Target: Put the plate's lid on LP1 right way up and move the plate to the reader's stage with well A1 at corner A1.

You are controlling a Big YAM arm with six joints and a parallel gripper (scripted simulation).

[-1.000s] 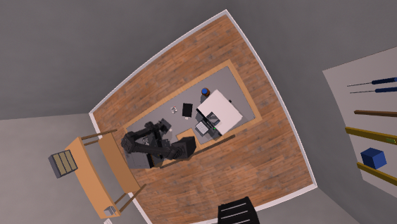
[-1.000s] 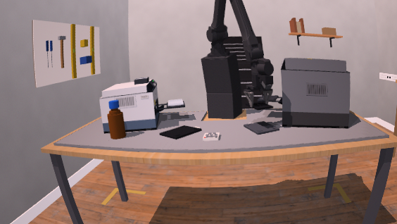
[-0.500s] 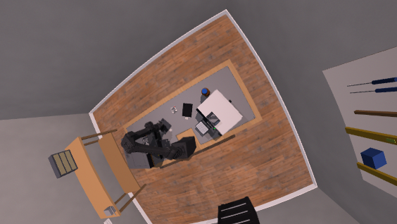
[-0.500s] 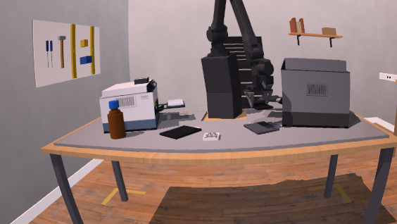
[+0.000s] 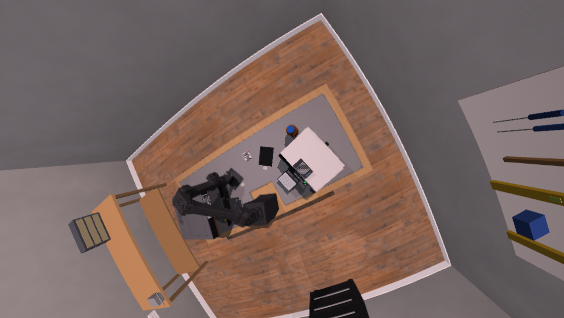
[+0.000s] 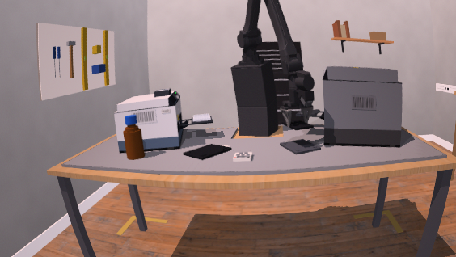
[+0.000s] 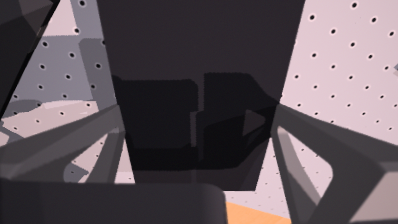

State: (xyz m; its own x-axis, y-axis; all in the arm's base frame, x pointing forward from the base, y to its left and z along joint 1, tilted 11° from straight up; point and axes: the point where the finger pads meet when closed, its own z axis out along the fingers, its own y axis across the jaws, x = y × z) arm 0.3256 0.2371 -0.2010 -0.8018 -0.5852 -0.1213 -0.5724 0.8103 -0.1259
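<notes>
Now: the lid right at my hand. Also, from my hand: LP1 pad: 10 mm to the left, 100 mm below; flat black pad: 80 mm ahead, 360 mm to the right, 100 mm below; LP1 label: 90 mm behind, 50 mm to the right, 100 mm below.
</notes>
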